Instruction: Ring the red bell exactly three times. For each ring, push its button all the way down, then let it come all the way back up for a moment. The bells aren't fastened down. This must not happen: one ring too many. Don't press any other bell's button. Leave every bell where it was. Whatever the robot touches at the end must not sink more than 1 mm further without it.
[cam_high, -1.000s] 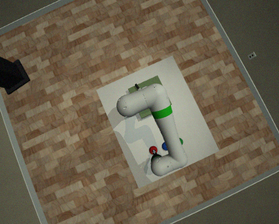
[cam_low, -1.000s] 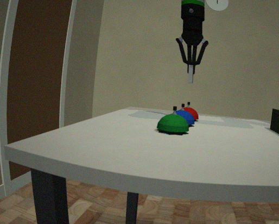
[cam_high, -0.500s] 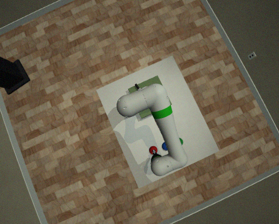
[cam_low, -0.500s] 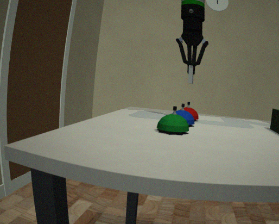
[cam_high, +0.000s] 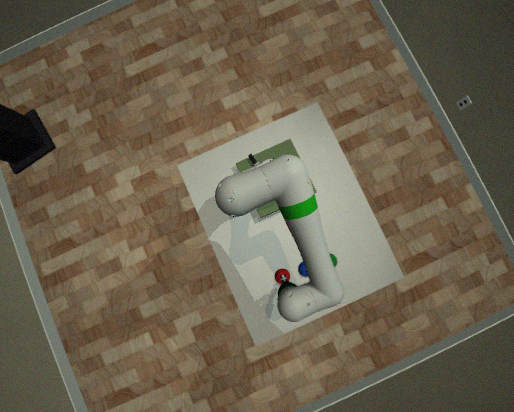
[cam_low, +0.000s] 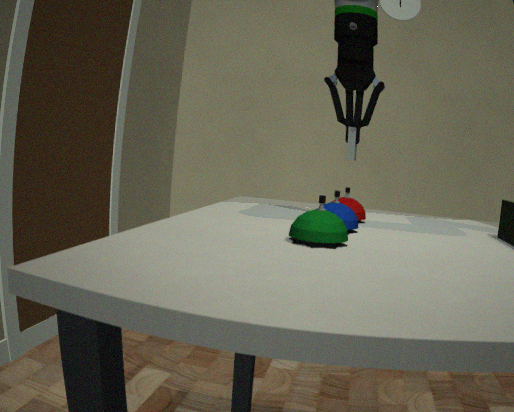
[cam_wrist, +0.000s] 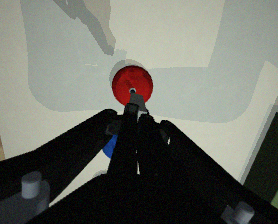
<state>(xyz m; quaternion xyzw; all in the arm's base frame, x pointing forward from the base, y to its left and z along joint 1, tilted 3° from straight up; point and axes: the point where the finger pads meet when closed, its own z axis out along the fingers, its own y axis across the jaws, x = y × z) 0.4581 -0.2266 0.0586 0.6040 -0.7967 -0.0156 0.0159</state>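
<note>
Right now my hand is 110 mm above the red bell. Also, from my hand: blue bell 40 mm ahead, 130 mm to the left, 110 mm below; then green bell 80 mm ahead, 260 mm to the left, 110 mm below.
</note>
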